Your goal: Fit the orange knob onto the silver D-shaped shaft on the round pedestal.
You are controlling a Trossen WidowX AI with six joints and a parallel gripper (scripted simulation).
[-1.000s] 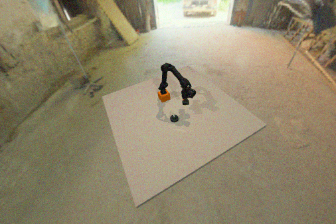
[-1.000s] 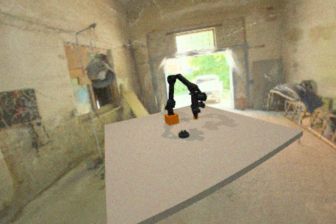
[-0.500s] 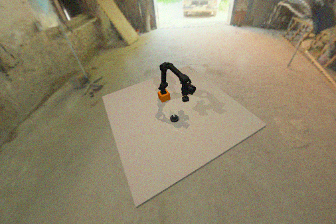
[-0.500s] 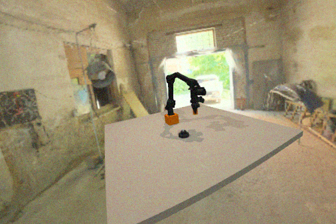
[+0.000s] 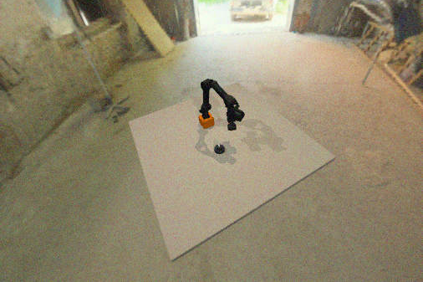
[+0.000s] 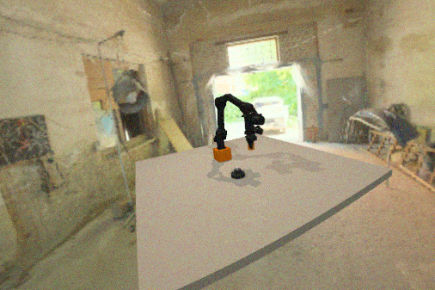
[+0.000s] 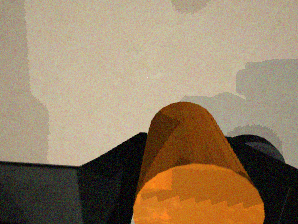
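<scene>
The round black pedestal lies 6 cm ahead of my gripper tip, 13 cm to the right of it and 11 cm below it. Also, from my gripper tip: orange knob (3 cm above).
</scene>
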